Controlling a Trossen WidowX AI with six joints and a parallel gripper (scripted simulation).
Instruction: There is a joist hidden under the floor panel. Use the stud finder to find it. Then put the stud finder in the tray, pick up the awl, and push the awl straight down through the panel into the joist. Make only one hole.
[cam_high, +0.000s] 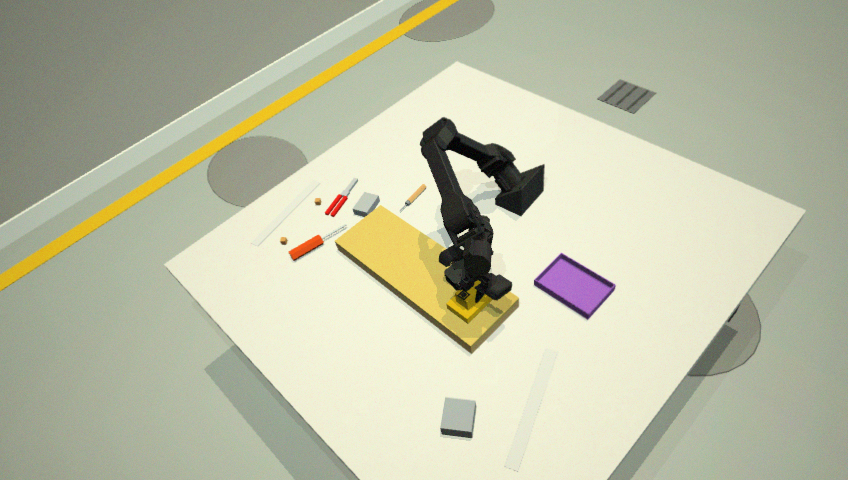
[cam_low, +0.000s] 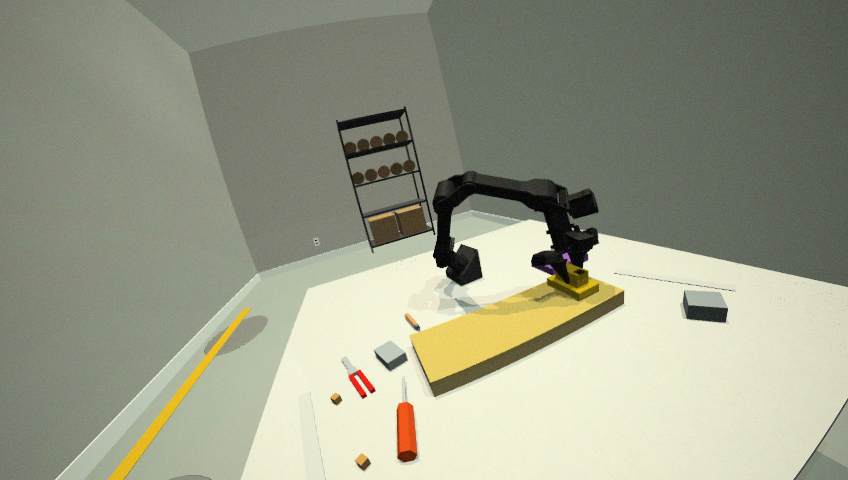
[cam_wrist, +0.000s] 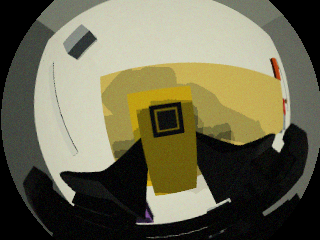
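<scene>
Now: the purple tray 23 cm behind my gripper tip, 13 cm to the left of it and 5 cm below it. The rest, counted from my gripper tip: awl: 42 cm to the right, 14 cm behind, 6 cm below; grey block: 22 cm ahead, 19 cm to the left, 5 cm below; yellow stud finder: 2 cm above, 1 cm ahead.
</scene>
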